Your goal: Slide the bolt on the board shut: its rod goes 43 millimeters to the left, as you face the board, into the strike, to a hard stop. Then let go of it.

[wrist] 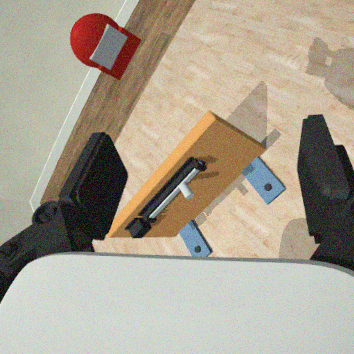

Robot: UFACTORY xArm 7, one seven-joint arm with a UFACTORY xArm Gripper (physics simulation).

Labels:
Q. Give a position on an orange board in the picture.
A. At 227, 151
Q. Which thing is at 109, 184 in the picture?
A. My gripper.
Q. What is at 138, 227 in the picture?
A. A bolt.

